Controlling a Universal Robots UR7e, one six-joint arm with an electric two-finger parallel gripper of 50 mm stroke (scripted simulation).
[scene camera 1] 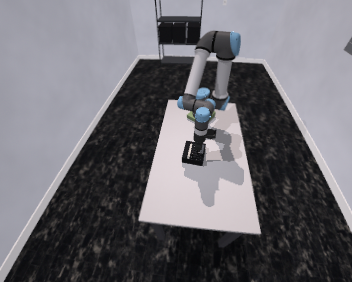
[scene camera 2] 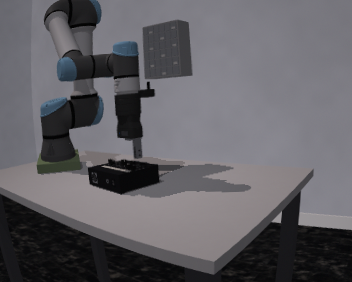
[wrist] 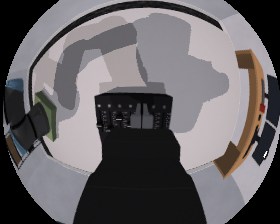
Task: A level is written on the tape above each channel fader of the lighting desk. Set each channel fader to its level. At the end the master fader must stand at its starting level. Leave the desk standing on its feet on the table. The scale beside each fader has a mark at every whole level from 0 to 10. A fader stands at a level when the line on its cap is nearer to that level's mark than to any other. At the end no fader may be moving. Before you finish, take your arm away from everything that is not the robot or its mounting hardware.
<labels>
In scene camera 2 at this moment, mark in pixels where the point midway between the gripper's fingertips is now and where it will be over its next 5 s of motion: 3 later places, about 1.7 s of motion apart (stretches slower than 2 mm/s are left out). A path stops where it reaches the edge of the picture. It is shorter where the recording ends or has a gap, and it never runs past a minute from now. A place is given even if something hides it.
The gripper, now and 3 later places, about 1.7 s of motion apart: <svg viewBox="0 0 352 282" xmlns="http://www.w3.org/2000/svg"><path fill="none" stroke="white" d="M138 158L137 162L132 163L131 153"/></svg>
</labels>
